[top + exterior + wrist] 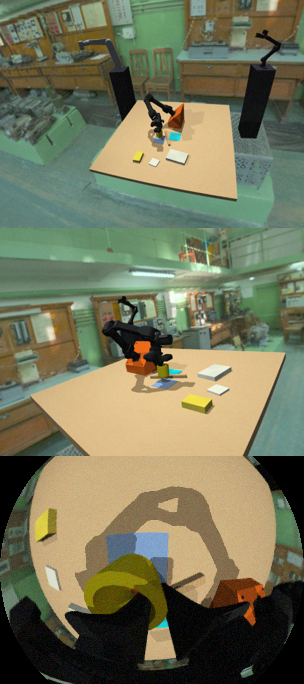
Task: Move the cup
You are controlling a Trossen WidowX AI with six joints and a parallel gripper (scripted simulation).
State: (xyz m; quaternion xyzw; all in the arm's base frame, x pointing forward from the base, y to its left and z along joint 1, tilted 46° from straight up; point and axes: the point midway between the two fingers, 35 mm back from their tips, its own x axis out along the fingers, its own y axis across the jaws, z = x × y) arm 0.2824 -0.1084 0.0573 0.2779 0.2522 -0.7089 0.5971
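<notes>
Right now my gripper tip is 150 mm to the right of the cyan pad, 90 mm above it and 20 mm past it. The rest, counted from my gripper tip: white tile (340 mm ahead, 70 mm below); cup (20 mm ahead); wooden stick (80 mm below, 70 mm to the left).
</notes>
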